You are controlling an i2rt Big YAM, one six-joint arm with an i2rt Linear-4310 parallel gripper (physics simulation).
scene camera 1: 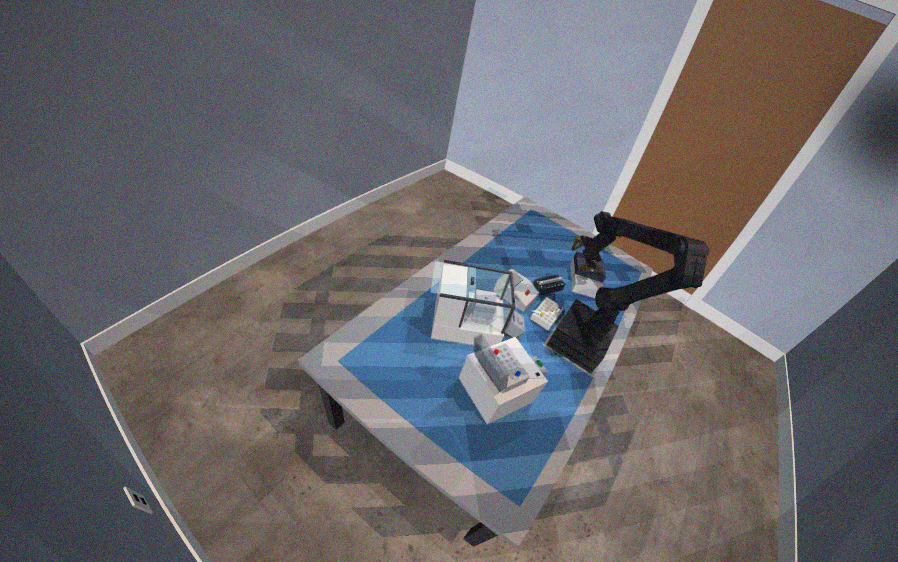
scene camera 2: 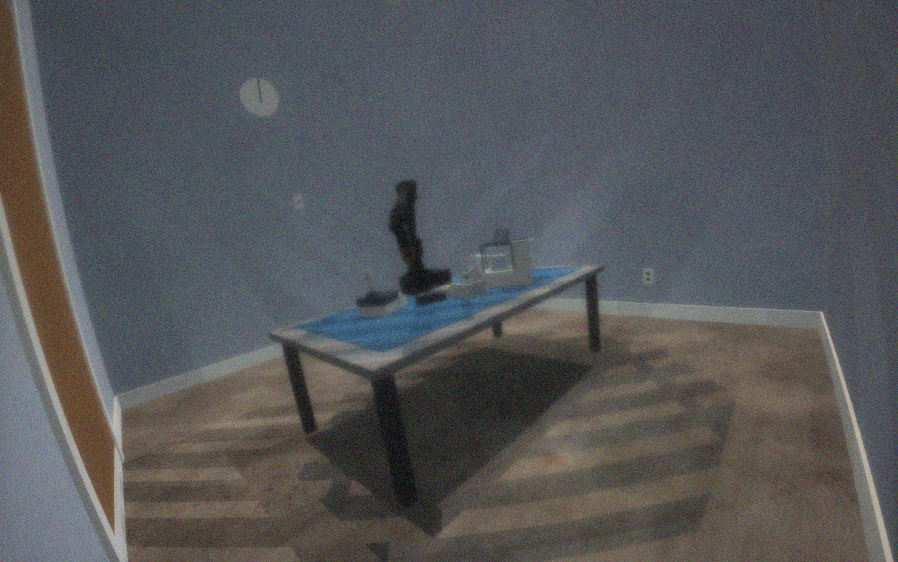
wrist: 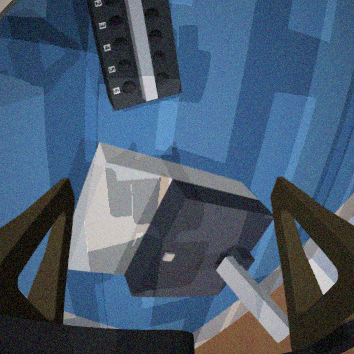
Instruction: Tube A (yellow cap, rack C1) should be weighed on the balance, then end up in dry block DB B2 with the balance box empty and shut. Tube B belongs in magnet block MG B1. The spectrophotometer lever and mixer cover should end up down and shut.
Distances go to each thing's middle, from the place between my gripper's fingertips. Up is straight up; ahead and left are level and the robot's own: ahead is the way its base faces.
The glass-box balance [scene camera 1: 459, 319] is 16 cm ahead of my hand, 47 cm to the left of it and 6 cm below it. Round my hand: balance door [scene camera 1: 452, 279]: 21 cm ahead, 52 cm to the left, 4 cm above.
